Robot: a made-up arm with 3 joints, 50 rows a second.
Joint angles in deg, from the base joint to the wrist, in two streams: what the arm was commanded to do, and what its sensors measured. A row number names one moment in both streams.
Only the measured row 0 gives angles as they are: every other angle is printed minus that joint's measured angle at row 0.
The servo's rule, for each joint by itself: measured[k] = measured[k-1] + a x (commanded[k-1-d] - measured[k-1]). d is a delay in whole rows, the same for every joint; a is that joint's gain. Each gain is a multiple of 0.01, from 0.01 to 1. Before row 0 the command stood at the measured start. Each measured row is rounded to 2 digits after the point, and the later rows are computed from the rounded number. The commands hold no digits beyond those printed.
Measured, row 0:
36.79, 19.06, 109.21
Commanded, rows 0 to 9:
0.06, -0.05, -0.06
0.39, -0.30, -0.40
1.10, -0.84, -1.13
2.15, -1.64, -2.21
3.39, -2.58, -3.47
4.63, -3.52, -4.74
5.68, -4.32, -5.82
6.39, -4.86, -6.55
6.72, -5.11, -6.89
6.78, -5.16, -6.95
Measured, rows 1 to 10:
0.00, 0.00, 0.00
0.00, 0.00, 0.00
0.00, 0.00, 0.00
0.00, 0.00, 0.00
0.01, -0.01, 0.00
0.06, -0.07, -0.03
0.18, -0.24, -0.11
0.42, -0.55, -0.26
0.78, -1.00, -0.48
1.24, -1.55, -0.78
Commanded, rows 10 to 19:
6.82, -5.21, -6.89
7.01, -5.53, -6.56
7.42, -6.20, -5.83
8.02, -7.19, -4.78
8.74, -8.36, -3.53
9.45, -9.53, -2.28
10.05, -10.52, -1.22
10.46, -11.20, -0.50
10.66, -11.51, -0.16
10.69, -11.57, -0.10
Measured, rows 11 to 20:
1.77, -2.16, -1.13
2.32, -2.75, -1.51
2.85, -3.27, -1.89
3.32, -3.69, -2.24
3.74, -4.02, -2.57
4.13, -4.35, -2.85
4.52, -4.76, -3.06
4.94, -5.29, -3.18
5.40, -5.97, -3.20
5.89, -6.75, -3.14

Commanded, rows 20 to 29:
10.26, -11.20, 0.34
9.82, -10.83, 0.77
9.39, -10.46, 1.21
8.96, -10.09, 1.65
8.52, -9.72, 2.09
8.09, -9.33, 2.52
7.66, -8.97, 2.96
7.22, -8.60, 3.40
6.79, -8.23, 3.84
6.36, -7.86, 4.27
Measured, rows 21 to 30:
6.39, -7.58, -3.01
6.88, -8.38, -2.83
7.33, -9.07, -2.64
7.73, -9.62, -2.46
8.03, -9.97, -2.26
8.24, -10.16, -2.05
8.38, -10.23, -1.82
8.45, -10.20, -1.58
8.46, -10.09, -1.32
8.42, -9.92, -1.05

